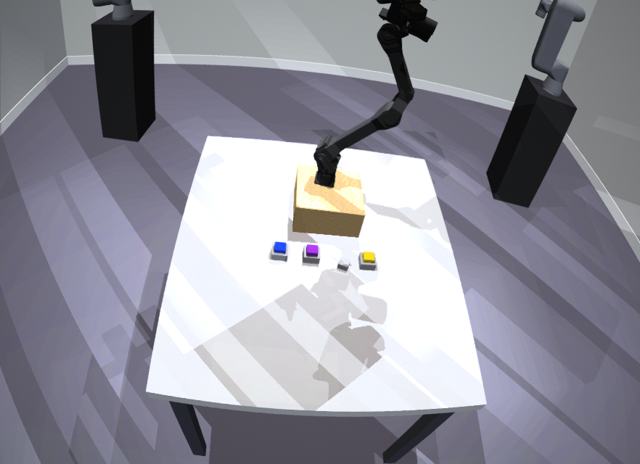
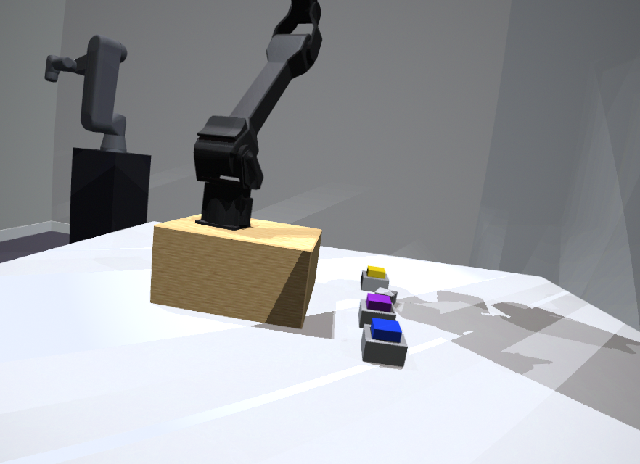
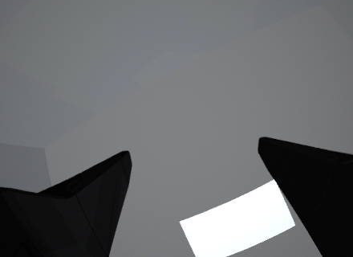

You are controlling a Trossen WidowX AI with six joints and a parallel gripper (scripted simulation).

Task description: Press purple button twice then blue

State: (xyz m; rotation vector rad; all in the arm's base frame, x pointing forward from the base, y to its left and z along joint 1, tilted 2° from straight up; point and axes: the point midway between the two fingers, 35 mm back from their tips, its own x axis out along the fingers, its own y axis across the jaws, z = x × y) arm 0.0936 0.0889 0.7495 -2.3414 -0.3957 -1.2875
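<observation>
The purple button lies 850 mm below my gripper tip, 130 mm ahead of it and 110 mm to the right of it. From my gripper tip the other things lie so: yellow button (850 mm below, 110 mm ahead, 60 mm to the left); then blue button (850 mm below, 210 mm to the right, 140 mm ahead); then grey block (870 mm below, 140 mm ahead, 10 mm to the right).
</observation>
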